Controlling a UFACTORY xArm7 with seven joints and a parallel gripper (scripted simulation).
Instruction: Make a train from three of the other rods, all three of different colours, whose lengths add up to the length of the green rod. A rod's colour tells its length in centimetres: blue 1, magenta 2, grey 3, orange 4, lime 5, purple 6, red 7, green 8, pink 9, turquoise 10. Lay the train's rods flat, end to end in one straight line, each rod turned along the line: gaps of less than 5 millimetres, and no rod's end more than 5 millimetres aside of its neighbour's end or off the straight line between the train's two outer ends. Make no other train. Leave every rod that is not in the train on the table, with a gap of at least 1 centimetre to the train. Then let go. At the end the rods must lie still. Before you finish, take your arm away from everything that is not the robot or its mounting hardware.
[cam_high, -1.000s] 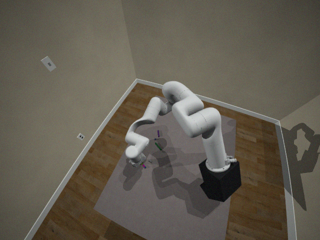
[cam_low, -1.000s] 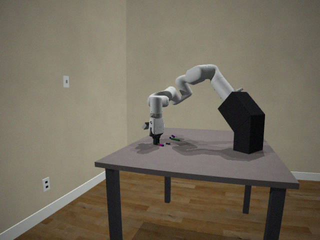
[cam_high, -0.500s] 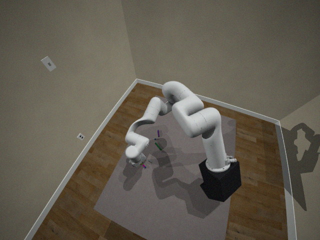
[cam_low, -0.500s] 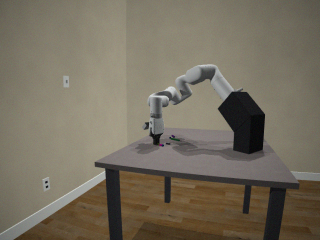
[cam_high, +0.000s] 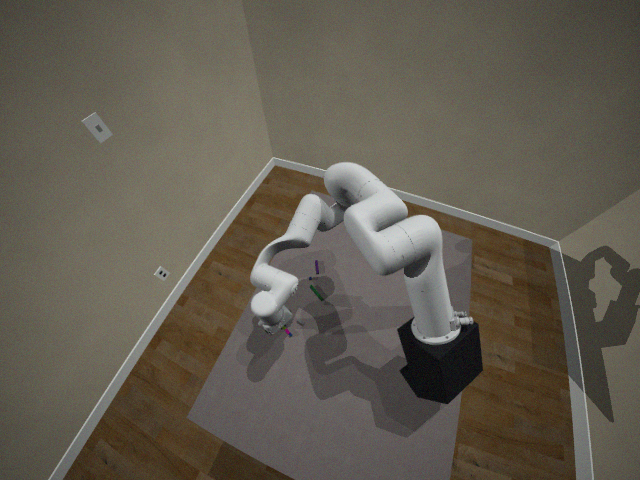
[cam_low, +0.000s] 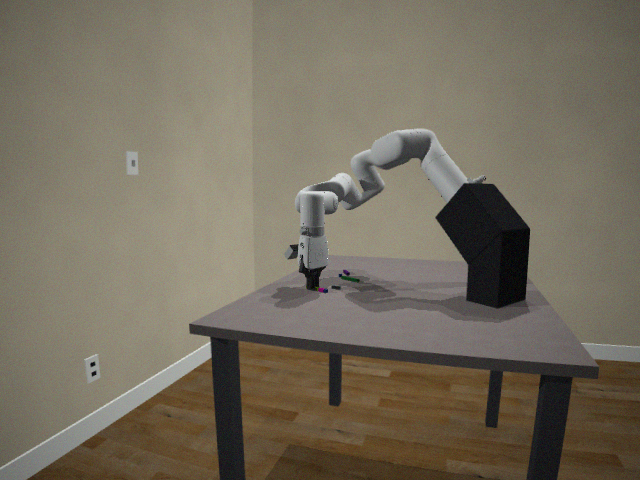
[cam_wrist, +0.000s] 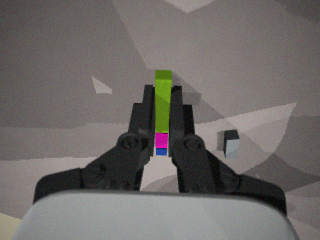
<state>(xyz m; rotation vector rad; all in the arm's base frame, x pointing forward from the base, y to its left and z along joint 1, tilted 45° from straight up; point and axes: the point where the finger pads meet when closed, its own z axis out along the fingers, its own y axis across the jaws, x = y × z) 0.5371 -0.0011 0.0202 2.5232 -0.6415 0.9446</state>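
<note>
Now: the lime rod 20 mm below my hand. Also, from my hand: magenta rod 30 mm behind, 20 mm to the left, 20 mm below; grey rod 70 mm behind, 20 mm to the right, 20 mm below; green rod 120 mm behind, 140 mm to the right, 20 mm below.
</note>
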